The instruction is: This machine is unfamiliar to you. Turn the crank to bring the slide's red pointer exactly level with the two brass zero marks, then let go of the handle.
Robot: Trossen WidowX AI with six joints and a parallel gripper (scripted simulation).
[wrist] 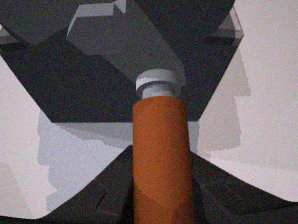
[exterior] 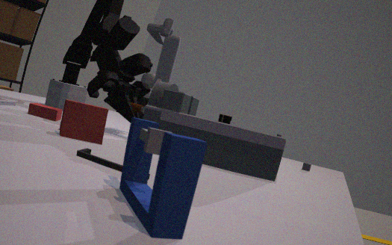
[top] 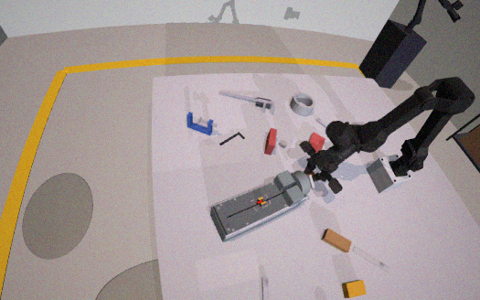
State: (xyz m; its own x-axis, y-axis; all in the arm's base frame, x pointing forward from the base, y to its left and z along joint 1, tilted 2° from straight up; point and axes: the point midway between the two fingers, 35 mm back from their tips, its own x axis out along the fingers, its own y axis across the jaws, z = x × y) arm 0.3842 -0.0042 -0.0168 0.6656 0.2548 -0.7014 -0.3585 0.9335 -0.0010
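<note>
Right now my gripper tip is 160 mm short of the red pointer, 70 mm to the right of it and 50 mm below it. From my gripper tip the other things lie so: crank handle: 20 mm behind, 10 mm to the right, 30 mm above; tan block: 90 mm behind, 190 mm to the left, 20 mm below; black hex key: 180 mm ahead, 200 mm to the right, 30 mm below.
</note>
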